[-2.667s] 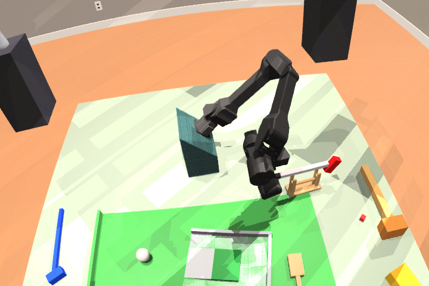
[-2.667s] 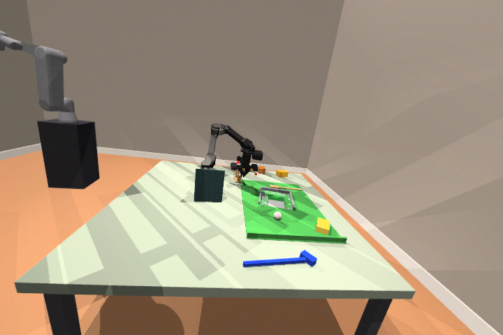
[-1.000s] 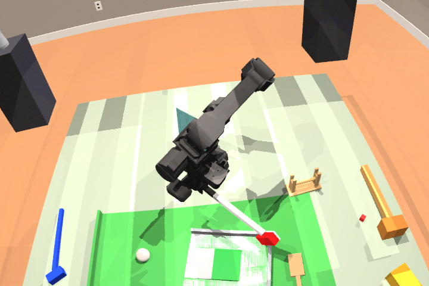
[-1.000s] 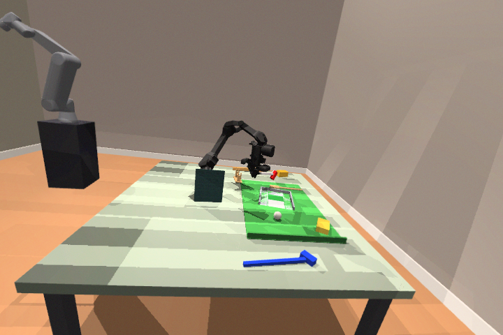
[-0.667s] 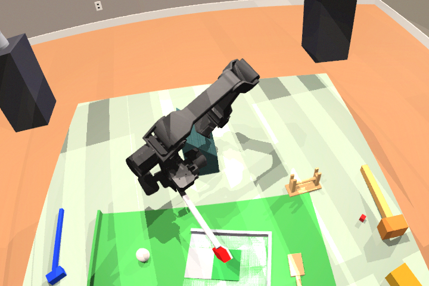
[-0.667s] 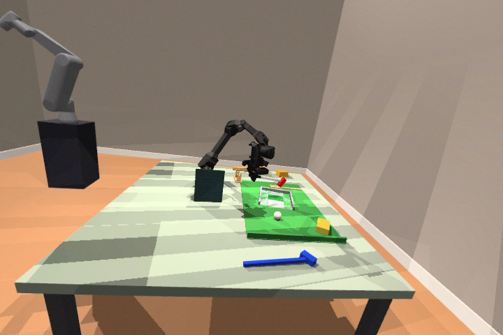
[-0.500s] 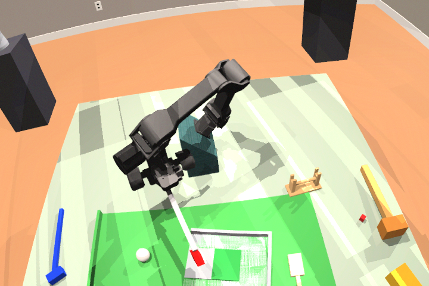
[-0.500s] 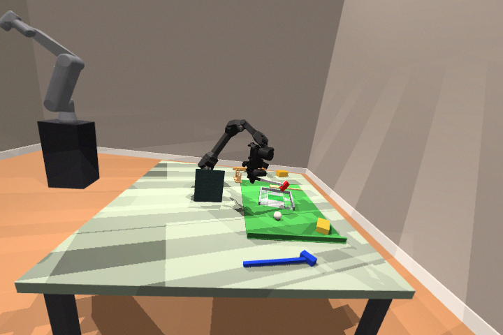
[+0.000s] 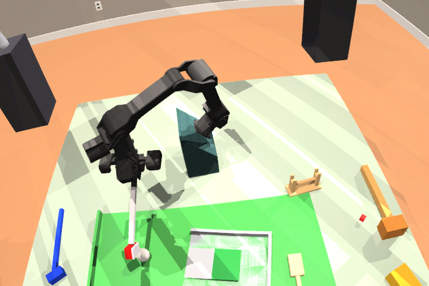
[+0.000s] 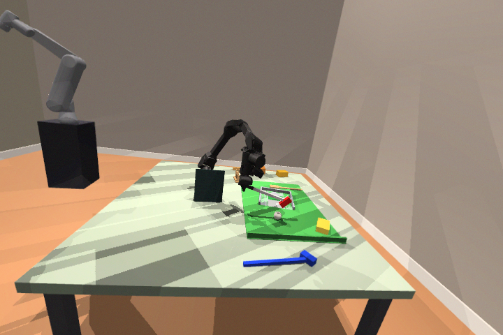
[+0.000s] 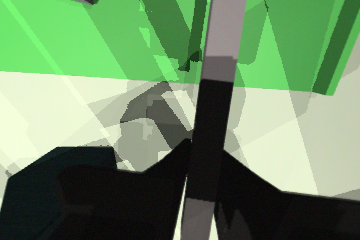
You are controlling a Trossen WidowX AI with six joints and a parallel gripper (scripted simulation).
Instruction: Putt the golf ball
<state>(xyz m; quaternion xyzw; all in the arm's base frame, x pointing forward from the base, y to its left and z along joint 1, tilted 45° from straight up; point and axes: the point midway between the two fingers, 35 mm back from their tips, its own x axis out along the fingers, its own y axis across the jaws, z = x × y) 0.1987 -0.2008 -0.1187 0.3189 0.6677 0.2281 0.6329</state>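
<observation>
My gripper tip is now 12 cm short of the red putter and 1 cm to the left of it. The rest, counted from my gripper tip: white golf ball: 20 cm ahead, 12 cm below, 2 cm to the right; green mat: 28 cm ahead, 16 cm to the left, 15 cm below; blue putter: 34 cm to the right, 13 cm below, 12 cm ahead.
</observation>
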